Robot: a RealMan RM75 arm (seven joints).
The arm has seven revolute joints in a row. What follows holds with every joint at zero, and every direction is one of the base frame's. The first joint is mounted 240.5 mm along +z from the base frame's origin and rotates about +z. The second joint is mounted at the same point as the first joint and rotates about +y. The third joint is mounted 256 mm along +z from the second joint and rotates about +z. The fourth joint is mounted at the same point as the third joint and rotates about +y. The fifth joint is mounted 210 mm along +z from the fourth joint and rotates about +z. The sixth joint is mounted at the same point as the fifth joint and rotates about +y. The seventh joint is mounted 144 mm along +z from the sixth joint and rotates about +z. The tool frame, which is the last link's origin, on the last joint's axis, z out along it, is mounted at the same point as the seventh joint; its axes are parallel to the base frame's.
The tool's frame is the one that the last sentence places.
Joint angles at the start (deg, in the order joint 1, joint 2, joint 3, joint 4, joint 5, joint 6, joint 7): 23.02 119.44 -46.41 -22.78 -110.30 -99.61 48.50
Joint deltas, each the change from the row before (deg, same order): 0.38 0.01 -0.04 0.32 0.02 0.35 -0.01; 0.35 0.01 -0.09 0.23 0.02 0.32 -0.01; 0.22 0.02 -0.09 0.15 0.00 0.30 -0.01; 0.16 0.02 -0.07 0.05 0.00 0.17 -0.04; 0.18 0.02 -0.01 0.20 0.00 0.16 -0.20; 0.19 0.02 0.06 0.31 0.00 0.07 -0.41; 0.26 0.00 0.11 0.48 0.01 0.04 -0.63; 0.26 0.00 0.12 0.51 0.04 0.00 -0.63; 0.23 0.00 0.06 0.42 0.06 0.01 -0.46; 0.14 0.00 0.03 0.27 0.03 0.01 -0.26; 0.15 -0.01 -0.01 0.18 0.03 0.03 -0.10; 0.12 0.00 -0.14 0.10 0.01 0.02 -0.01
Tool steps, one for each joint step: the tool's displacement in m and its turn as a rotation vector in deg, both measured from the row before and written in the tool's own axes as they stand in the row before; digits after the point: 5 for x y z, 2 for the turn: -0.00031 -0.00131 0.00172 -0.04 0.10 -0.02; -0.00036 -0.00126 0.00158 -0.08 0.14 -0.08; 0.00000 -0.00084 0.00114 -0.02 0.16 -0.04; -0.00019 -0.00064 0.00080 -0.05 0.10 -0.11; -0.00006 -0.00042 0.00097 -0.04 0.02 -0.15; -0.00012 -0.00013 0.00106 -0.07 -0.11 -0.27; -0.00020 -0.00008 0.00128 -0.10 -0.20 -0.40; -0.00028 0.00001 0.00131 -0.10 -0.27 -0.37; -0.00029 -0.00005 0.00118 -0.10 -0.22 -0.26; -0.00013 0.00003 0.00075 -0.07 -0.13 -0.13; -0.00025 -0.00025 0.00064 -0.08 -0.06 -0.06; -0.00013 -0.00002 0.00066 -0.19 0.03 -0.01
